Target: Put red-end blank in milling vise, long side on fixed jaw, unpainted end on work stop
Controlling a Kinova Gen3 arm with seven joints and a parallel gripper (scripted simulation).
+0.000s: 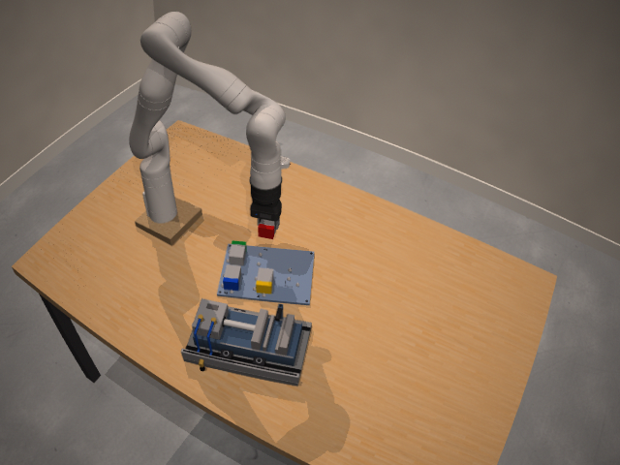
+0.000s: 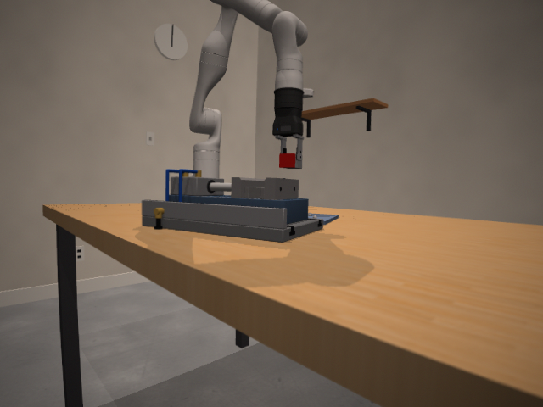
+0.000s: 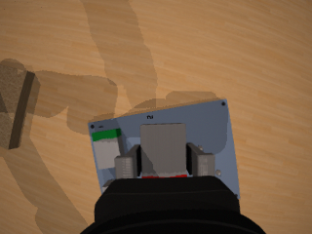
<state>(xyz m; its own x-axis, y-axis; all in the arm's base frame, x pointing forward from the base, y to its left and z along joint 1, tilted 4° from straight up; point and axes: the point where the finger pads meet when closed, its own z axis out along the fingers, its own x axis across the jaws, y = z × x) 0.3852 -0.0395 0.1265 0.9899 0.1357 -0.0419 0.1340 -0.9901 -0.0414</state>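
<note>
My gripper is now 90 mm short of the moving jaw, 270 mm to the left of it and 90 mm above it. The rest, counted from my hand: green-ended blank: 90 mm behind, 20 mm to the right, 140 mm below; then yellow-ended blank: 20 mm ahead, 90 mm to the right, 140 mm below; then red-ended blank: 20 mm below.
</note>
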